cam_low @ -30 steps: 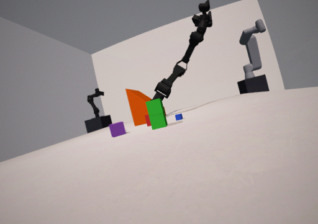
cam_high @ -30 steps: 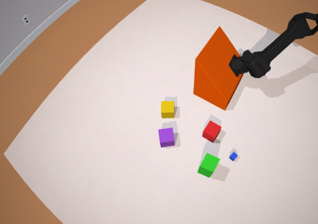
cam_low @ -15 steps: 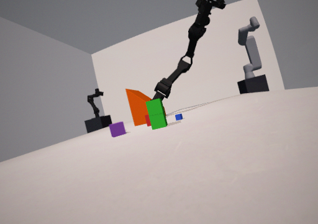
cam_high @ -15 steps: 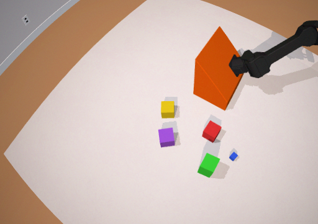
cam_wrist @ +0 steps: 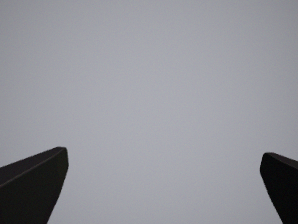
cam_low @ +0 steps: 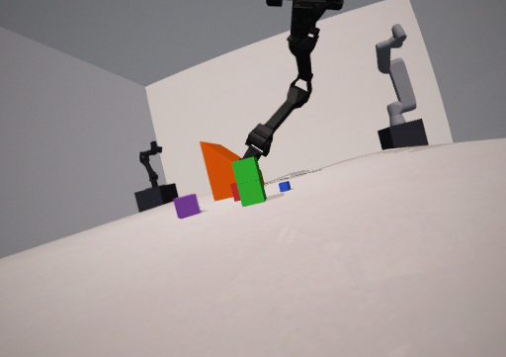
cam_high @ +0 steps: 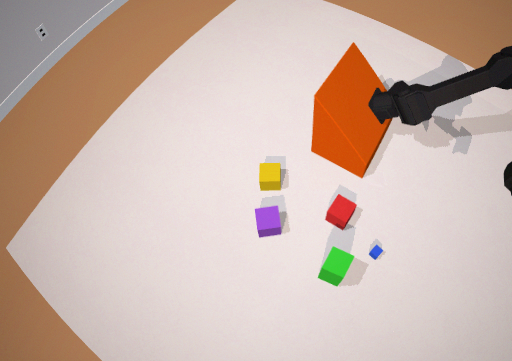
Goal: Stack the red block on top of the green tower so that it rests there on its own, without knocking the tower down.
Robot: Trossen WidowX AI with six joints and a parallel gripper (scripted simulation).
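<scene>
Now: gripper tip 13 cm past the red block, 30 cm to the left of it and 45 cm above it. From my gripper tip the other things lie so: small blue cube 9 cm behind, 18 cm to the right, 46 cm below; green block 1 cm behind, 24 cm to the right, 40 cm below; purple cube 3 cm behind, 42 cm to the right, 45 cm below.
</scene>
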